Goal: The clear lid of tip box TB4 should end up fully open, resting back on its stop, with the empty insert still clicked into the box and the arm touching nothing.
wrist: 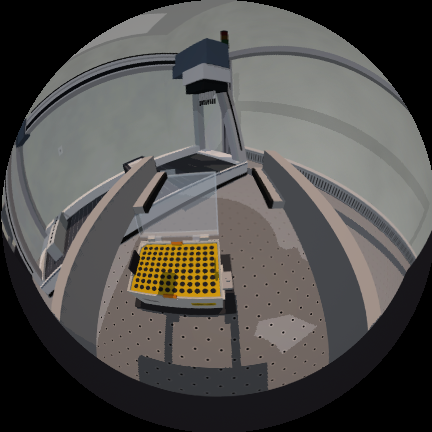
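Observation:
The tip box stands on the perforated table top, low and left of centre in the wrist view. Its yellow insert with rows of empty dark holes sits level inside the rim, with orange clips at its front and back edges. The clear lid stands open, raised behind the hinges at the box's far edge; whether it rests on its stop cannot be seen. My gripper is shut to its narrow setting, a gap showing between the finger pads, and holds nothing. The lid shows between and below the pads; any contact is hard to tell.
A light rail runs diagonally behind the box. A column with a blue and white head rises at the back. A dark ribbed surface lies at the left. A small latch block is at the box's right side.

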